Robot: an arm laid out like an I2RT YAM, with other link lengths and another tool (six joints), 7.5 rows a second.
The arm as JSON. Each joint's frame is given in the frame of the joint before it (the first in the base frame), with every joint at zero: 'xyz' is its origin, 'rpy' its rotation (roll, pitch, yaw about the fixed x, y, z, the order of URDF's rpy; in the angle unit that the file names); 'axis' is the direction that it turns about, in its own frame. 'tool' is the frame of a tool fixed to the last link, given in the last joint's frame.
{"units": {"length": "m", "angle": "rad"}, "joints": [
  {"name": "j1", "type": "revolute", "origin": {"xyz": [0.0, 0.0, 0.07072], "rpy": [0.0, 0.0, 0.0]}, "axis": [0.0, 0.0, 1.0]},
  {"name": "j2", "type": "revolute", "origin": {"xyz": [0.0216, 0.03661, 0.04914], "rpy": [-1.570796, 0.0, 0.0]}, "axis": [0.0, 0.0, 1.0]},
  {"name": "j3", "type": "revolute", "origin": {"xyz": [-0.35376, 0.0, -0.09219], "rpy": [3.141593, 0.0, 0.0]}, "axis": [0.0, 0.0, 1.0]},
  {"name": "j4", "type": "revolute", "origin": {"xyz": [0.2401, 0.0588, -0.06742], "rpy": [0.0, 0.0, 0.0]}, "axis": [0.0, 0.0, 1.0]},
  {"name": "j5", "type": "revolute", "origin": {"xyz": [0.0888, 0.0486, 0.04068], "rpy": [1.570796, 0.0, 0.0]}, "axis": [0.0, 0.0, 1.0]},
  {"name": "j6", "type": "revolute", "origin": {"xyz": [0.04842, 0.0, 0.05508], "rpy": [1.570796, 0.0, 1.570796]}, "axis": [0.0, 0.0, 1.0]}
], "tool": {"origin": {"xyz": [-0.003, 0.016, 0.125], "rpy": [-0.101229, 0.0, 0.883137]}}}
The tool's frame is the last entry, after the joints.
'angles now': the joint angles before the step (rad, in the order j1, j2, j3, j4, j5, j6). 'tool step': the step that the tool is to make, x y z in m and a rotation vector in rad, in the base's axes. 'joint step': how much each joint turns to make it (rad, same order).
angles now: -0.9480 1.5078 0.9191 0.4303 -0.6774 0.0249
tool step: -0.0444 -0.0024 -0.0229 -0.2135 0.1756 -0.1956
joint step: 0.0072 -0.1284 -0.1136 -0.0831 0.2518 -0.2621
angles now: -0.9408 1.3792 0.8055 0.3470 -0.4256 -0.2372
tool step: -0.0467 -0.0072 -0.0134 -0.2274 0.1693 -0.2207
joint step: 0.0306 -0.1020 -0.1332 0.0521 0.3049 -0.2192
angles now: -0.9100 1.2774 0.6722 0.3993 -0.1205 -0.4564
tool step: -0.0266 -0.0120 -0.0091 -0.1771 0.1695 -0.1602
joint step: 0.0443 -0.0068 -0.0849 0.1094 0.2474 -0.1999
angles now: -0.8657 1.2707 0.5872 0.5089 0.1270 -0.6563
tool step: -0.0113 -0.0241 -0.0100 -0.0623 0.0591 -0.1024
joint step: -0.0159 0.0817 -0.0300 0.1340 0.0993 -0.0712
